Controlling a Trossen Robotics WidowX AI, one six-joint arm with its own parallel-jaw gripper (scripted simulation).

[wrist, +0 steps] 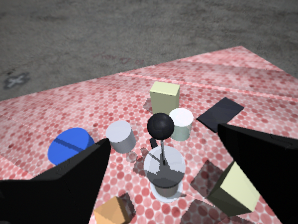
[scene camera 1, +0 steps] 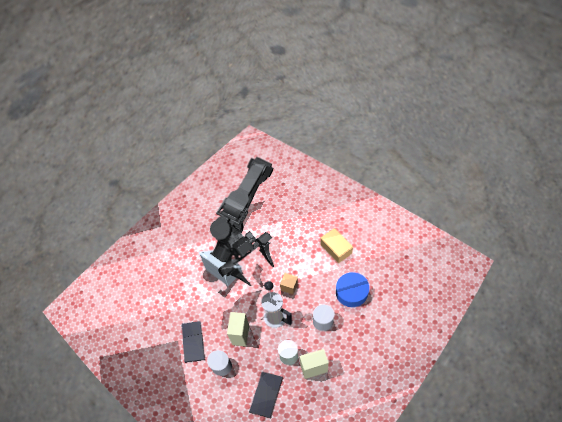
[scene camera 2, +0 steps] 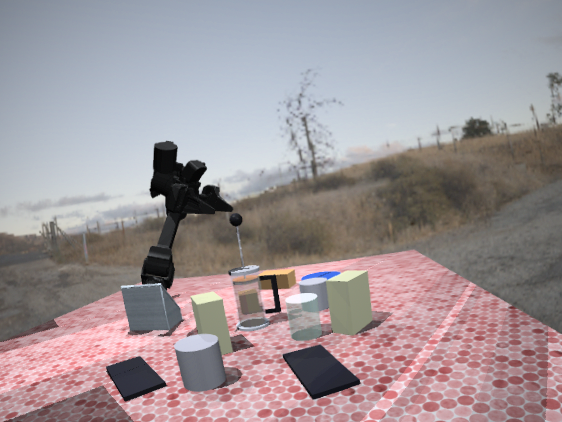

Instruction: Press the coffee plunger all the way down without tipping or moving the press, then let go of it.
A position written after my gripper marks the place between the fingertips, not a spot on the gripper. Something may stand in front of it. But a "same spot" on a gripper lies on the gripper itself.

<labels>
my gripper: wrist; scene camera 1; scene camera 2 224,210
glass coffee press: wrist 164,166; scene camera 1; scene camera 2
same spot on glass coffee press: [scene camera 1: 274,315] = [scene camera 2: 255,288]
same spot on my gripper: [wrist: 72,184] = [scene camera 1: 265,254]
</labels>
